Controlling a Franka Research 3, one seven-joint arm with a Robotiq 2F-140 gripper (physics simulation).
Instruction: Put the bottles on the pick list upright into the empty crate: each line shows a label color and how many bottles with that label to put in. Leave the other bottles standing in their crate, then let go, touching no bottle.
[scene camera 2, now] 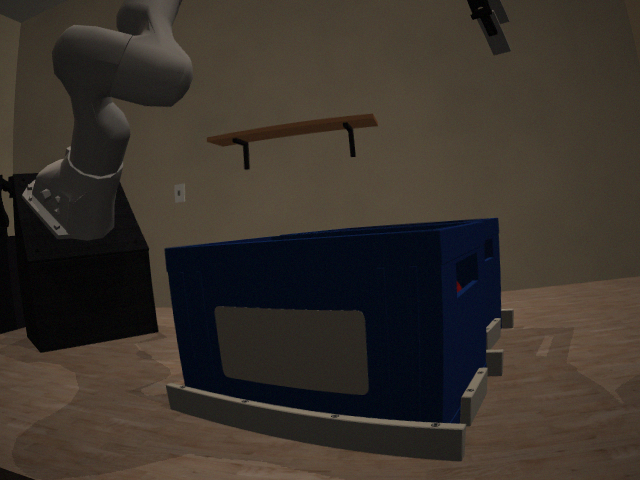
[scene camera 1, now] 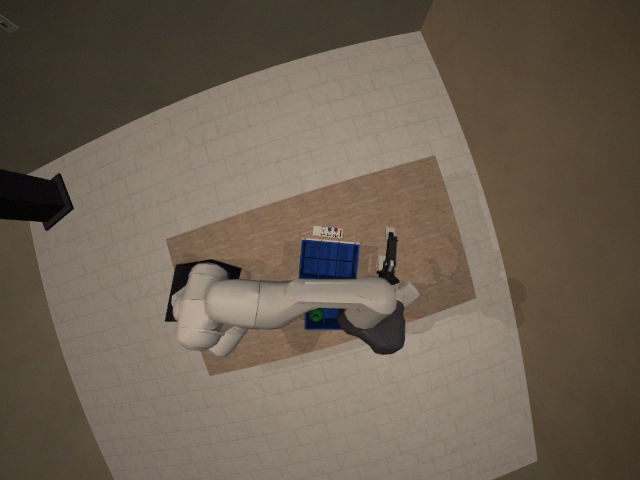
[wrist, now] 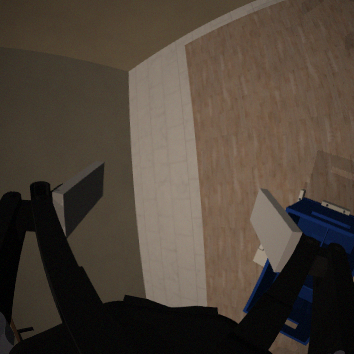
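My gripper (scene camera 1: 385, 246) (wrist: 179, 192) is open and empty, to the right of the crates in scene camera 1 and high above the table. The empty blue crate (scene camera 1: 300, 259) has six bare compartments. Below it, the other blue crate (scene camera 1: 322, 328) (scene camera 2: 310, 276) is largely hidden under the arm. A green bottle (scene camera 1: 311, 313) stands in its left part. A bit of a red bottle (scene camera 2: 459, 287) shows through its hand hole. The pick list (scene camera 1: 327, 231) lies above the empty crate, with white, blue and red dots; its counts are too small to read.
Pale battens (scene camera 2: 315, 423) line the crates' feet. The black arm base (scene camera 2: 87, 294) stands left of them. The arm (scene camera 1: 320, 299) spans over the bottle crate. A wooden shelf (scene camera 2: 294, 129) is on the wall. Blue crate parts show at the lower right in the wrist view, partly behind a finger.
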